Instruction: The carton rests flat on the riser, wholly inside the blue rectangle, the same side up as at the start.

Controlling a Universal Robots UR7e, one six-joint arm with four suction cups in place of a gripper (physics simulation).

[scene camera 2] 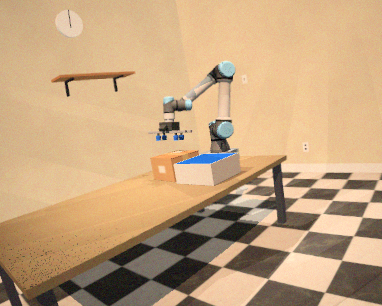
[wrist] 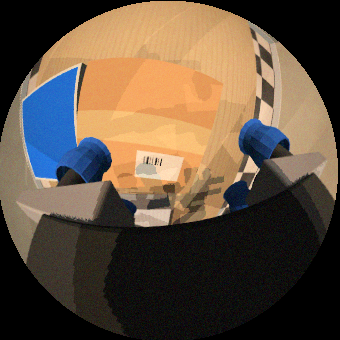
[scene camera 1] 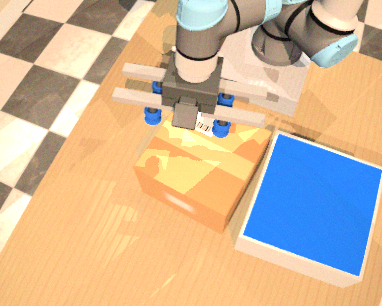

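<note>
The orange-brown carton [scene camera 1: 200,175] [scene camera 2: 164,167] [wrist: 150,95] sits flat on the table beside the riser, with a tape strip and a barcode label on its top. The low white riser [scene camera 1: 295,267] [scene camera 2: 195,173] has a blue rectangle [scene camera 1: 315,200] [scene camera 2: 207,158] [wrist: 52,125] on top; no part of the carton is on it. My gripper [scene camera 1: 187,117] [scene camera 2: 170,136] [wrist: 170,155], with four blue suction cups, hangs in the air above the back part of the carton, its cups apart from it. Nothing hangs from the cups, so it is open. In the wrist view the cups and their bars hide part of the scene.
The arm's base stands on a pale block [scene camera 1: 285,95] behind the carton. The wooden table [scene camera 1: 75,235] [scene camera 2: 100,220] ends at the left in scene camera 1, above a checkered floor [scene camera 1: 45,85]. A wall shelf [scene camera 2: 95,76] hangs at the upper left in scene camera 2.
</note>
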